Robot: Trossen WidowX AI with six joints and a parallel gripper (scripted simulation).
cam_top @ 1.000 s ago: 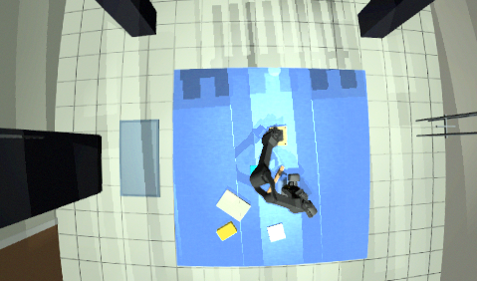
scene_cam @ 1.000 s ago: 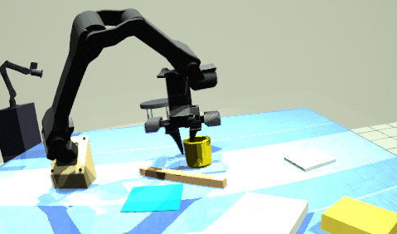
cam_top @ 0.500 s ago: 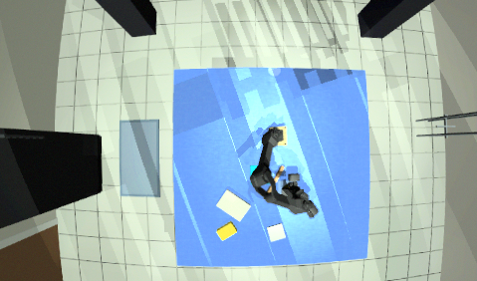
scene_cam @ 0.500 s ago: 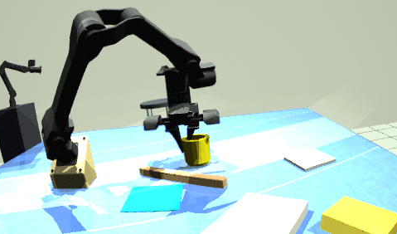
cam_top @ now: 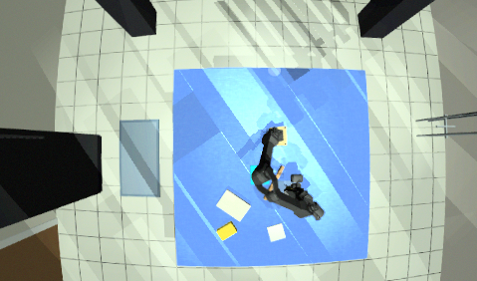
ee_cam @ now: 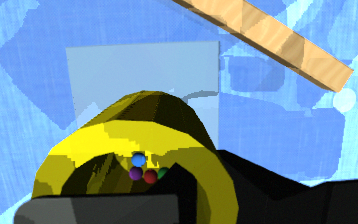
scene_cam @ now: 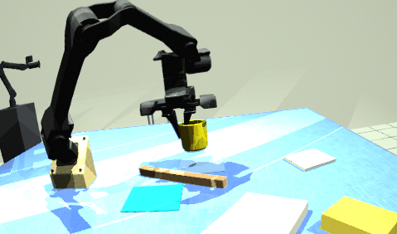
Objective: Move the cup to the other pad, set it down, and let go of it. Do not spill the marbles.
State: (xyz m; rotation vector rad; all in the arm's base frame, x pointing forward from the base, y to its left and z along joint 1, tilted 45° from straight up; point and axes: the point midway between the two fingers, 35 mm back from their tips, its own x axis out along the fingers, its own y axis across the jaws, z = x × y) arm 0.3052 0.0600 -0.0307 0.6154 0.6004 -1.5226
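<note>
My gripper tip is 170 mm to the left of the bright cyan pad, 90 mm above it and 70 mm past it. The rest, counted from my gripper tip: pale blue pad 90 mm below, 40 mm ahead; wooden bar 90 mm to the right, 80 mm below, 10 mm behind; yellow cup 20 mm ahead.
</note>
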